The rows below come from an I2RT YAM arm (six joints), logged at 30 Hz.
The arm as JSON. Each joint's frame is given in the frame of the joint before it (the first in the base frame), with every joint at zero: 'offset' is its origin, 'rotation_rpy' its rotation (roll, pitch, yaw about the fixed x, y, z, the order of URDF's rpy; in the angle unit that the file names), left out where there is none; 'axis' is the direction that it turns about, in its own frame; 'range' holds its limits. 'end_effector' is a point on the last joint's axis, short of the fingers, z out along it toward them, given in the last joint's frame.
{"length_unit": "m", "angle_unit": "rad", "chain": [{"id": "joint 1", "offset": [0.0, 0.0, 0.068], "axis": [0.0, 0.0, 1.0], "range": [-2.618, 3.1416]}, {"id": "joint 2", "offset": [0.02, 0.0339, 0.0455], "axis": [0.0, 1.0, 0.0], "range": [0.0, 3.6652]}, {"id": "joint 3", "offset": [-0.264, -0.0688, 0.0], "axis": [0.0, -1.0, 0.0], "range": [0.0, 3.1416]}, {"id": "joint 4", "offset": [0.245, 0.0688, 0.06], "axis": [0.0, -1.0, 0.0], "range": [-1.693, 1.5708]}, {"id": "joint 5", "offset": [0.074, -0.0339, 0.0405], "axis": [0.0, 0.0, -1.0], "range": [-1.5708, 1.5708]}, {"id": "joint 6", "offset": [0.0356, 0.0, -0.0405], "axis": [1.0, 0.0, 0.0], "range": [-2.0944, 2.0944]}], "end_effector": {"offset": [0.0, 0.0, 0.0], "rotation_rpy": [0.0, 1.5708, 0.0]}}
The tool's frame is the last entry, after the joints.
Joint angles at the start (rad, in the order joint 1, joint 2, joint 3, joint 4, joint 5, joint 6): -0.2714 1.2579 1.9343 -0.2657 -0.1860 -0.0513
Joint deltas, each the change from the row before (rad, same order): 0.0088 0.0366 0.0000 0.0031 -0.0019 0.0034; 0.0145 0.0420 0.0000 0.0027 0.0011 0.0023; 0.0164 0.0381 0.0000 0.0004 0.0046 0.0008; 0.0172 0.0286 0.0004 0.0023 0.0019 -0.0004; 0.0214 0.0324 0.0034 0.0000 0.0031 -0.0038; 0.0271 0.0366 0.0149 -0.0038 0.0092 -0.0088; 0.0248 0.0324 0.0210 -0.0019 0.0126 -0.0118; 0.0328 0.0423 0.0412 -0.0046 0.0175 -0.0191
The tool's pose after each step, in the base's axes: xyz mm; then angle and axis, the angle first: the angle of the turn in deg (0 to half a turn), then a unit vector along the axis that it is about. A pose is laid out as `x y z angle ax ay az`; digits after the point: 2 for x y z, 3 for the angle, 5 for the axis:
204.54 -48.10 602.03 69.482 -0.03018 0.99078 -0.13204
224.84 -50.14 593.90 71.509 -0.02999 0.99324 -0.11215
243.27 -50.77 585.59 73.482 -0.02969 0.99501 -0.09527
257.06 -49.47 579.23 74.829 -0.03401 0.99618 -0.08048
272.09 -46.81 572.15 76.366 -0.04117 0.99697 -0.06596
286.96 -42.04 566.51 77.728 -0.05050 0.99719 -0.05531
298.53 -36.87 563.64 78.439 -0.05965 0.99687 -0.05180
311.00 -28.92 563.34 78.730 -0.07431 0.99591 -0.05146

